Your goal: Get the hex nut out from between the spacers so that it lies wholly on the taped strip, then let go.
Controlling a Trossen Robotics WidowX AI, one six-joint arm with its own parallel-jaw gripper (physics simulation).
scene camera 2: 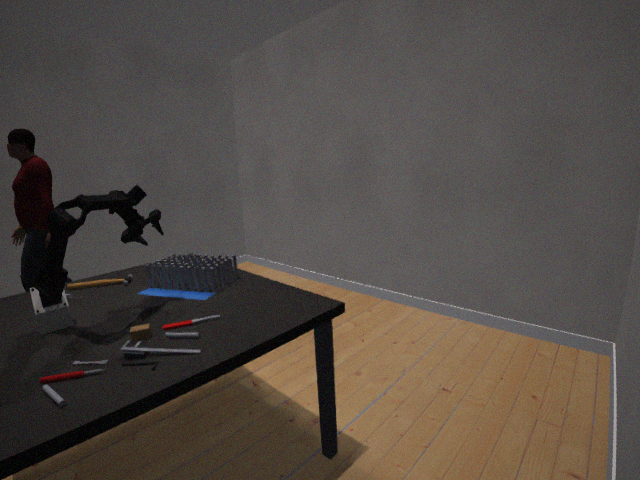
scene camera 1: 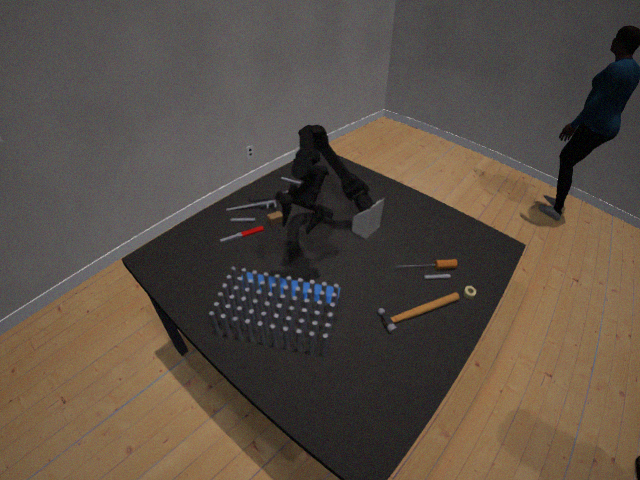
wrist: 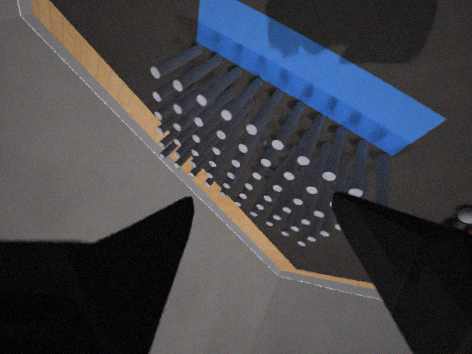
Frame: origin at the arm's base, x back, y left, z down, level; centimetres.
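Seen in the pictures: gripper, fingertip midpoint: (scene camera 2: 155, 239) (scene camera 1: 295, 230) (wrist: 262, 201); arm's base at its link origin: (scene camera 2: 50, 297) (scene camera 1: 367, 208).
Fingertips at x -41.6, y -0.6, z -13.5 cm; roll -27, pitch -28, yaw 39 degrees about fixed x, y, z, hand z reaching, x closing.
Observation:
Pixels of each thing's top centre, then the offset from my fingertips to it.
- hammer at its top centre: (scene camera 1: 422, 304) (scene camera 2: 98, 280) dz +22.1, dx +19.8, dy +41.8 cm
- orange-handled screwdriver at its top centre: (scene camera 1: 427, 262) dz +21.3, dx +39.2, dy +32.9 cm
- tape roll at its top centre: (scene camera 1: 470, 290) dz +22.6, dx +38.5, dy +53.5 cm
- red-handled tool at its top centre: (scene camera 2: 191, 320) (scene camera 1: 241, 233) dz +23.9, dx +2.7, dy -35.1 cm
- wooden block at its top centre: (scene camera 2: 139, 327) (scene camera 1: 275, 215) dz +21.7, dx +19.2, dy -31.7 cm
- caliper at its top centre: (scene camera 2: 160, 343) (scene camera 1: 250, 204) dz +22.3, dx +17.4, dy -46.4 cm
The taped strip (scene camera 1: 329, 293) (scene camera 2: 175, 294) (wrist: 230, 25) is a flat blue band on the dark table, along one long side of the spacers. The spacers (scene camera 1: 273, 327) (scene camera 2: 191, 279) (wrist: 251, 130) are thin grey upright posts with pale tops, standing in a dense block of rows. The hex nut cannot be made out for certain among the posts in any view. My gripper (scene camera 1: 297, 228) (scene camera 2: 154, 238) (wrist: 262, 201) is open and empty. It hangs high above the table, on the strip's side of the posts, with its fingers pointing obliquely down towards them.
A hammer (scene camera 1: 429, 307) (scene camera 2: 98, 283), an orange-handled screwdriver (scene camera 1: 446, 264) and a tape roll (scene camera 1: 467, 297) lie to one side. A red-handled tool (scene camera 1: 252, 230) (scene camera 2: 178, 324), a wooden block (scene camera 1: 274, 217) (scene camera 2: 139, 331) and a caliper (scene camera 1: 250, 206) (scene camera 2: 170, 350) lie on the other.

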